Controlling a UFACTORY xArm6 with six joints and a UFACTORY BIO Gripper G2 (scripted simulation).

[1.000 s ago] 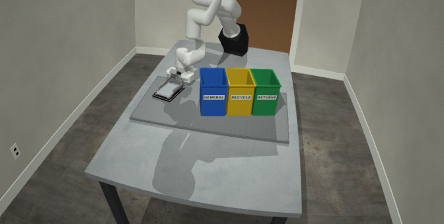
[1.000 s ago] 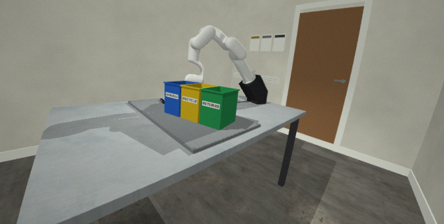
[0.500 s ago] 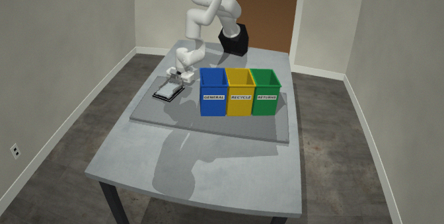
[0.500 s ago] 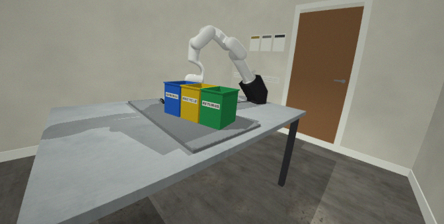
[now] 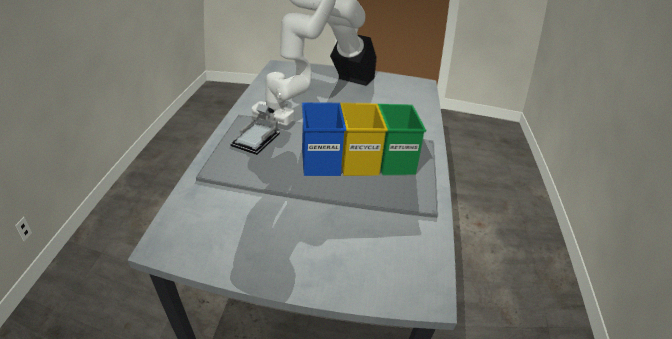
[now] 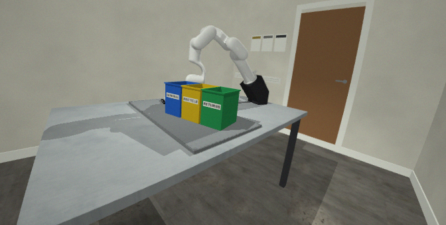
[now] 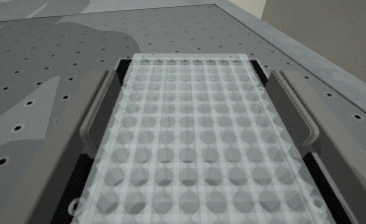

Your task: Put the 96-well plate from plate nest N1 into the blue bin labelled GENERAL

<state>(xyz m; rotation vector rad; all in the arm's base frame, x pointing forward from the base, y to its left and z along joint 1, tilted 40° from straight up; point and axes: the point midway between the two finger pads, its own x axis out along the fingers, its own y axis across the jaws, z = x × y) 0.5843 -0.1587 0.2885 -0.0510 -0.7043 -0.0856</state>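
My hand is 20 mm above the black plate nest N1. Also, from my hand: yellow recycle bin: 390 mm to the left, 60 mm above, 10 mm behind; clear 96-well plate: 10 mm below; blue general bin: 270 mm to the left, 60 mm above, 40 mm ahead.
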